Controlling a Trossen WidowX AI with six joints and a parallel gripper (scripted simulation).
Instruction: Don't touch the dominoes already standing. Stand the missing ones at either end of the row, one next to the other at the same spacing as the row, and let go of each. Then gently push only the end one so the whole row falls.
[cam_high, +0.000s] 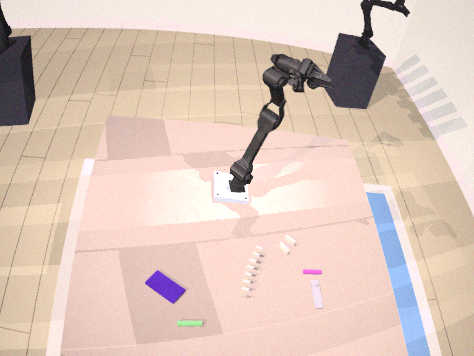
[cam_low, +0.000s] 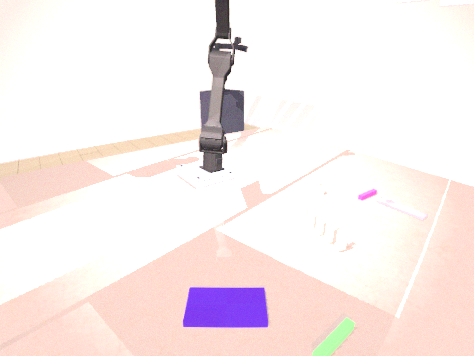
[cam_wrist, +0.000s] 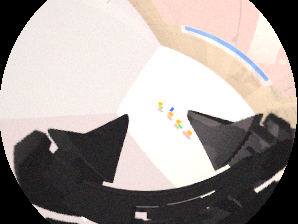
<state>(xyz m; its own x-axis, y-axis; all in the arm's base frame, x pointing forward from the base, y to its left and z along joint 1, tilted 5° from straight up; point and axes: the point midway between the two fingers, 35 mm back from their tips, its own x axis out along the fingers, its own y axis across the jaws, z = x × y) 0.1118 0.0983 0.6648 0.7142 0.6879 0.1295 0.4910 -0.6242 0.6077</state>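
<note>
Right now the magenta bar is 67 cm below my gripper tip, 29 cm ahead of it and 4 cm to the left of it. Round my gripper tip: grey bar: 67 cm below, 39 cm ahead, 3 cm to the left; then purple flat card: 67 cm below, 53 cm to the right, 30 cm ahead; then green bar: 67 cm below, 47 cm to the right, 46 cm ahead.
</note>
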